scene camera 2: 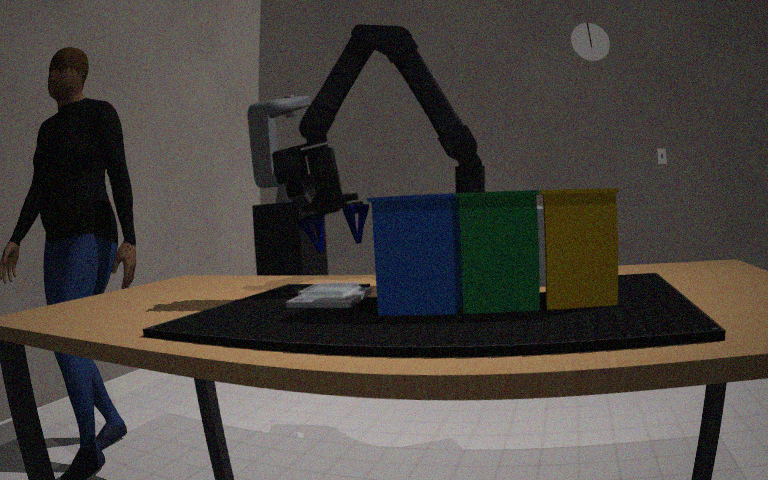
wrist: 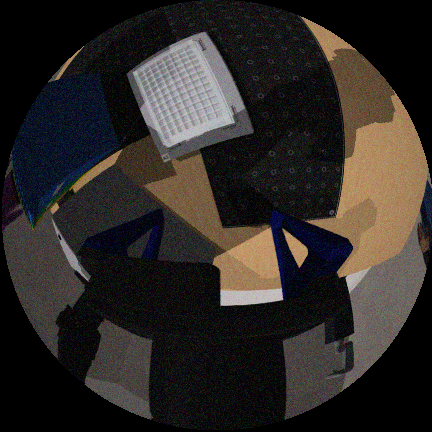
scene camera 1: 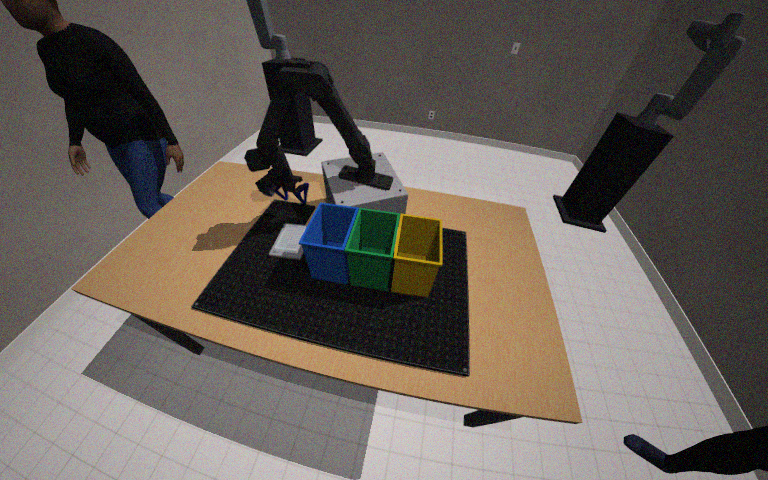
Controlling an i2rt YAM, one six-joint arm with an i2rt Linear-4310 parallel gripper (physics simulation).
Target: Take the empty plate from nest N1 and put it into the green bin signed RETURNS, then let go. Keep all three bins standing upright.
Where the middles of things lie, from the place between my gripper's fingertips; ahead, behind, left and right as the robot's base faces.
Labels:
Now: the white gridded plate (scene camera 2: 322,290) 120 mm ahead of my hand, 70 mm below it and 30 mm to the left of it. Round my hand: grey nest (wrist: 225,80): 120 mm ahead, 80 mm below, 30 mm to the left.

